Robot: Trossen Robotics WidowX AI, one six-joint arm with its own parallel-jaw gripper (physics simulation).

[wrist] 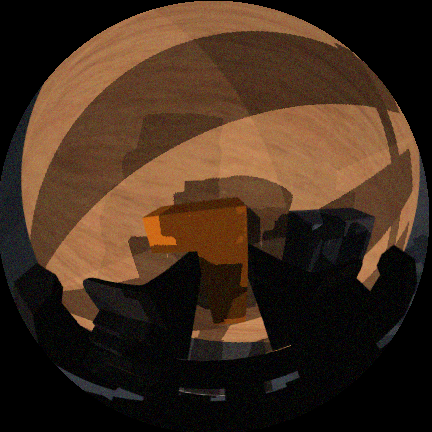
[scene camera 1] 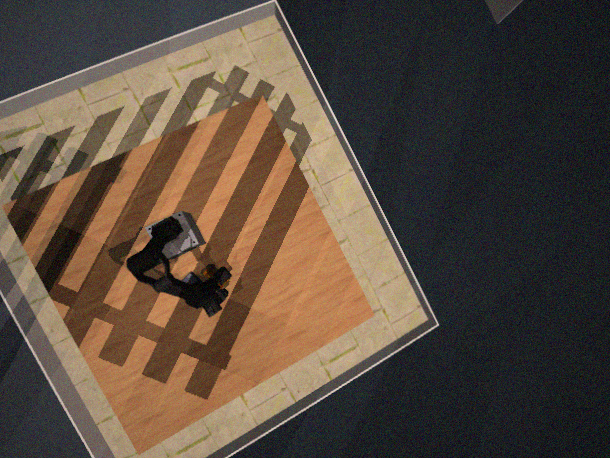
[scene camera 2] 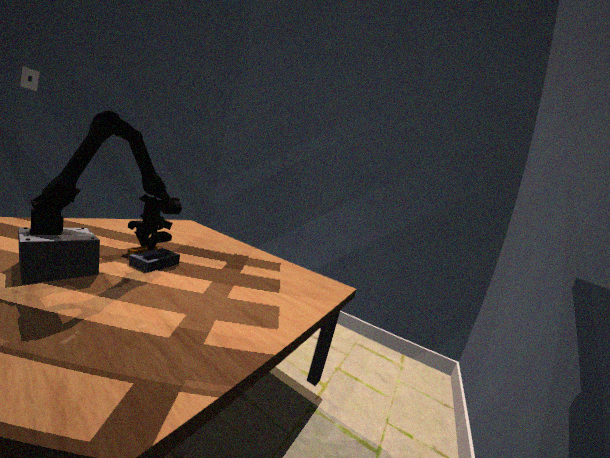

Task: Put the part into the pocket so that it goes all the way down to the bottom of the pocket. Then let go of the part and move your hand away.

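Places are measured from the arm's base along level axes (x ahead, y left, z up), in metres.
Where they show: gripper, between the fingertips: [wrist: 221, 249] [scene camera 1: 217, 280]; arm's base, origin of its link: [wrist: 195, 394] [scene camera 1: 173, 228] [scene camera 2: 45, 232].
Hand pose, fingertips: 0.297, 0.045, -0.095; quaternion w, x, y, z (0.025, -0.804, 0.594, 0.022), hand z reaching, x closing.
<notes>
Each offset is from my fingertips to the top centre of the thing, as dx, dy, dz. Level surfaces: height alone.
The orange, L-shaped part {-0.022, +0.006, +0.021} [scene camera 1: 209, 272] [scene camera 2: 136, 250] [wrist: 212, 230] is held between the fingers. My gripper [scene camera 2: 150, 246] [wrist: 221, 249] is shut on it. The dark block with the pocket {-0.008, -0.110, +0.026} [scene camera 1: 190, 278] [scene camera 2: 154, 262] [wrist: 327, 240] stands on the table, right of the part in the wrist view. In scene camera 2 the part shows low behind the block's back edge. The part is outside the pocket, beside the block. Whether it touches the block or the table cannot be told. The pocket's opening is not clearly visible; the right finger hides some of the block in the wrist view.
The arm's grey base box [scene camera 1: 187, 240] [scene camera 2: 60, 257] stands near the block on the wooden table {dz -0.010} [scene camera 1: 310, 270] [scene camera 2: 165, 320]. Striped dark shadows cross the table top. The table's edge and corner show to the right in scene camera 2.
</notes>
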